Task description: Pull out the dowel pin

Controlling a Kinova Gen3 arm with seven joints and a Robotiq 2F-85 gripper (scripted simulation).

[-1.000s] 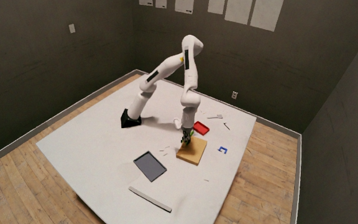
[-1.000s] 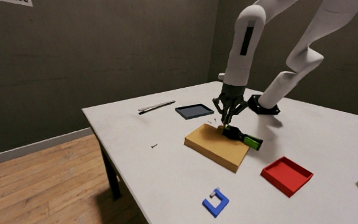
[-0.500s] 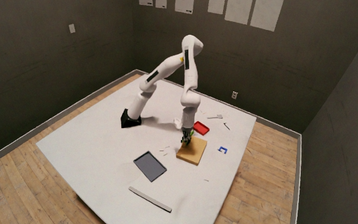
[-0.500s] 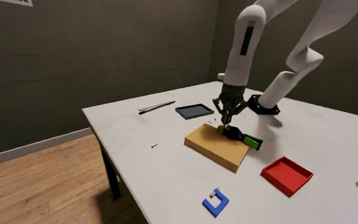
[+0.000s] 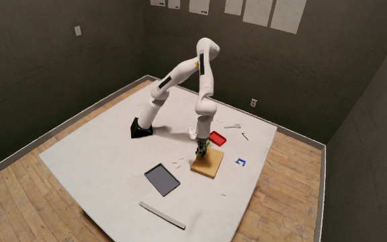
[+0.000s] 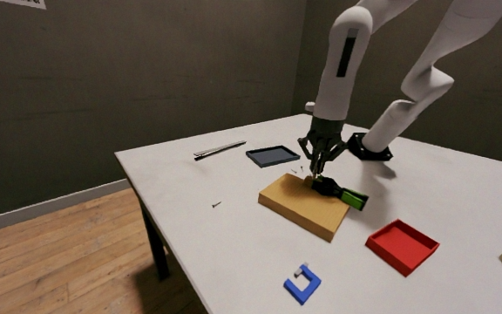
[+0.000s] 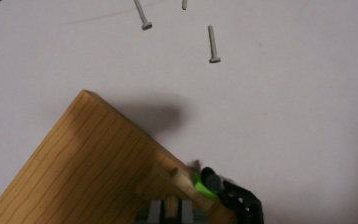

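Right now the dowel pin is 20 mm below my hand. The rest, counted from my hand: grey tray: 50 mm behind, 260 mm to the right, 90 mm below; then red tray: 40 mm behind, 220 mm to the left, 90 mm below; then small wooden block: 50 mm below.
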